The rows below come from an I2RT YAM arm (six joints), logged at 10 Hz.
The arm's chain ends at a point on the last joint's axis. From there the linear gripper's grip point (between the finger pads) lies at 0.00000 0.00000 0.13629 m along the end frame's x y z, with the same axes.
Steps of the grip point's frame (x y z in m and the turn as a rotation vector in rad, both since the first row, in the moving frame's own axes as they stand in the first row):
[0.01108, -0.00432, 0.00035, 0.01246, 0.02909, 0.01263]
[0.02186, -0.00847, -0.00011, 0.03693, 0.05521, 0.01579]
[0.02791, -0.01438, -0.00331, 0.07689, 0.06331, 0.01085]
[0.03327, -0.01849, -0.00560, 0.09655, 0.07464, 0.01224]
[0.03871, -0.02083, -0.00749, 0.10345, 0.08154, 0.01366]
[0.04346, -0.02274, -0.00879, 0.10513, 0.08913, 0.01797]
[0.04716, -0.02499, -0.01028, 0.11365, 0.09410, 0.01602]
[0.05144, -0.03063, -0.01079, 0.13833, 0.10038, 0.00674]
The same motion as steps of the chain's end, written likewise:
[0.00711, -0.00265, 0.00042, 0.01246, 0.02909, 0.01263]
[0.01430, -0.00350, 0.00019, 0.03693, 0.05521, 0.01579]
[0.01924, -0.00396, -0.00263, 0.07689, 0.06331, 0.01085]
[0.02304, -0.00543, -0.00459, 0.09655, 0.07464, 0.01224]
[0.02753, -0.00685, -0.00631, 0.10345, 0.08154, 0.01366]
[0.03122, -0.00857, -0.00750, 0.10513, 0.08913, 0.01797]
[0.03426, -0.00966, -0.00880, 0.11365, 0.09410, 0.01602]
[0.03776, -0.01191, -0.00880, 0.13833, 0.10038, 0.00674]

